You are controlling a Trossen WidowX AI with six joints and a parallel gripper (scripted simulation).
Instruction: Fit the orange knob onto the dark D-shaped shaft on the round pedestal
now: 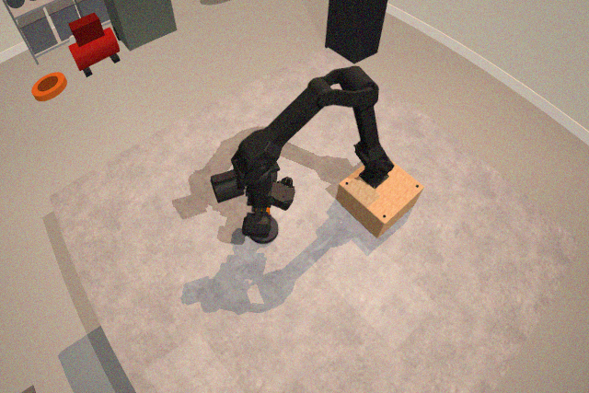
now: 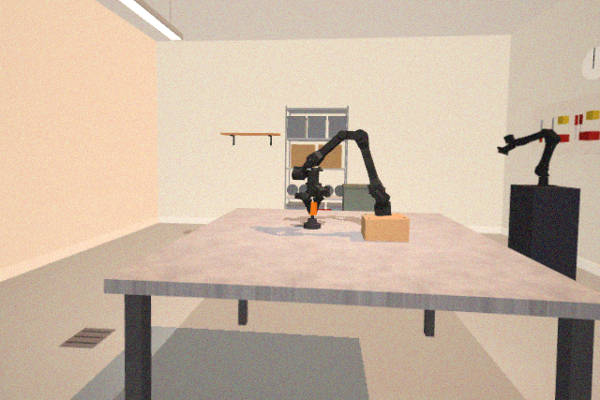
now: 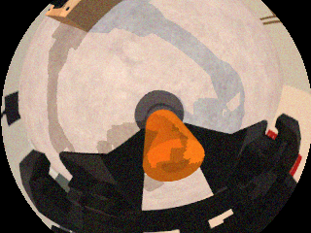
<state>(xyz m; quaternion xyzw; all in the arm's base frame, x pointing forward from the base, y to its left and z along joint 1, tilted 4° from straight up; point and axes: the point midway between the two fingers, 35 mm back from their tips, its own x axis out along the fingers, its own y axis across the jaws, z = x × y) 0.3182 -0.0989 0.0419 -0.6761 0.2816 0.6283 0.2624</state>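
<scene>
Right now my gripper tip is 20 mm below the orange knob. Also, from my gripper tip: dark round pedestal (40 mm below).
</scene>
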